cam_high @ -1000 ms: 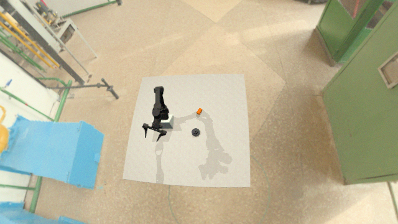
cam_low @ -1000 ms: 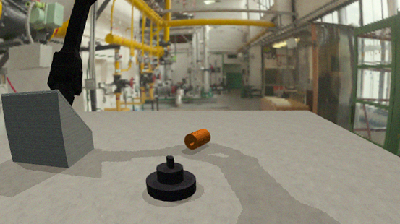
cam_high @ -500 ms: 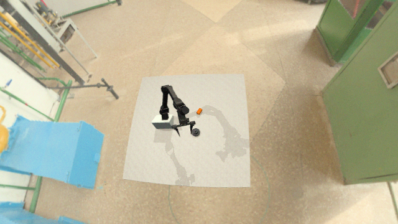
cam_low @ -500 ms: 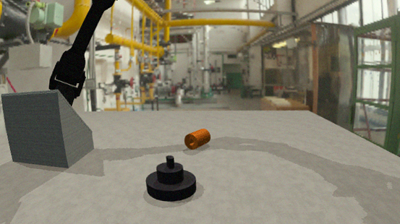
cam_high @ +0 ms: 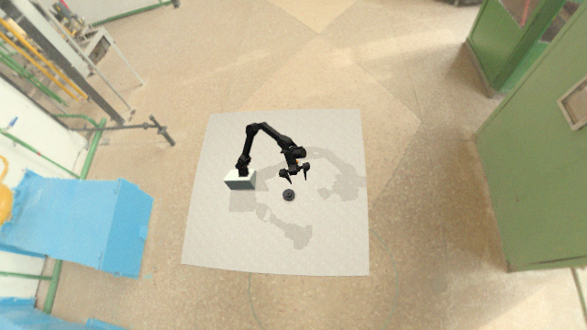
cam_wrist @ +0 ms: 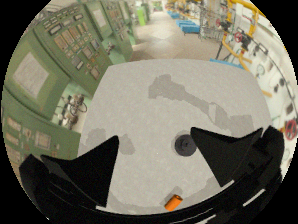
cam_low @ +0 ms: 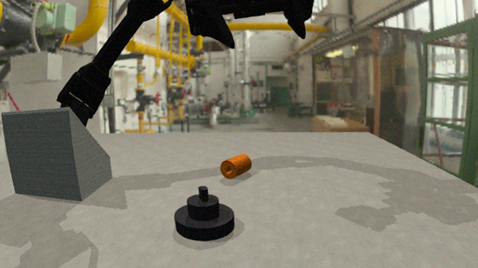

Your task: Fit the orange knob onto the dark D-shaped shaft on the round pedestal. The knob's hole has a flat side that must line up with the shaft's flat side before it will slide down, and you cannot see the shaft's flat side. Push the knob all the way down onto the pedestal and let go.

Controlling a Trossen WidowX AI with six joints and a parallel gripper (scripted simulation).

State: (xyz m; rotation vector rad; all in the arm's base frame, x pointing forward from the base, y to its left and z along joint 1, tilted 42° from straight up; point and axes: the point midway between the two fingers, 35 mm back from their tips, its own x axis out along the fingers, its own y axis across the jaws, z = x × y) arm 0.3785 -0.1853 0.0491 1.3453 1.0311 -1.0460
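My gripper tip is 24 cm to the right of the orange knob, 23 cm above it and 5 cm past it. Also, from my gripper tip: dark round pedestal 22 cm below, 9 cm behind, 1 cm to the left.
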